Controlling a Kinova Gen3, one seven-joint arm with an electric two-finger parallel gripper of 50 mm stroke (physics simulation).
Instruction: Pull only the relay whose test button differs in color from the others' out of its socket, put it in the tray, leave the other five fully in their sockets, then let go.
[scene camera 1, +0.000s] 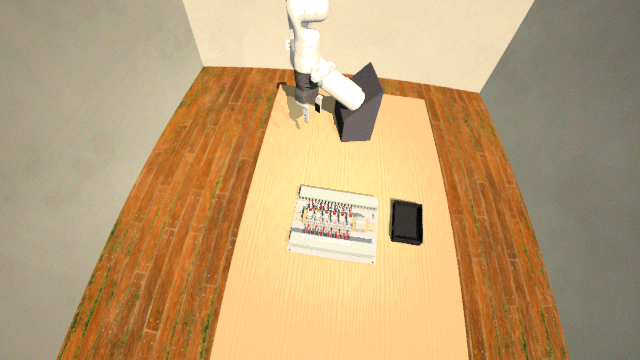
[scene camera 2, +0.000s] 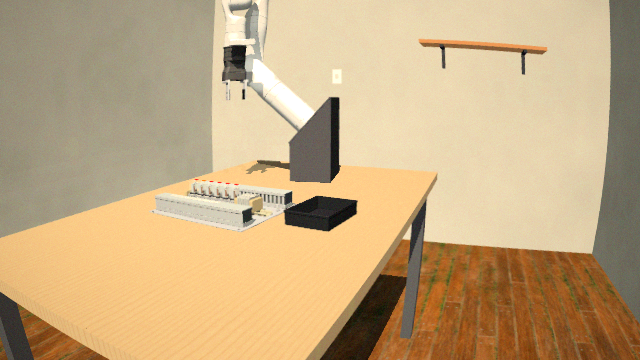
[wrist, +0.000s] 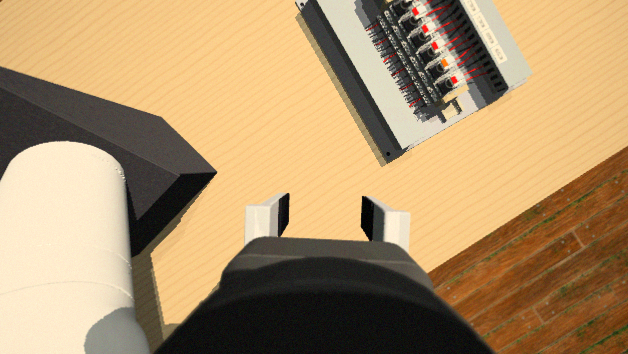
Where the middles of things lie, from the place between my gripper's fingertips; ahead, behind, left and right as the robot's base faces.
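I see the panel (scene camera 1: 297, 226) 120 mm to the left of my hand and 260 mm ahead of it, and the panel is also 280 mm below my hand.
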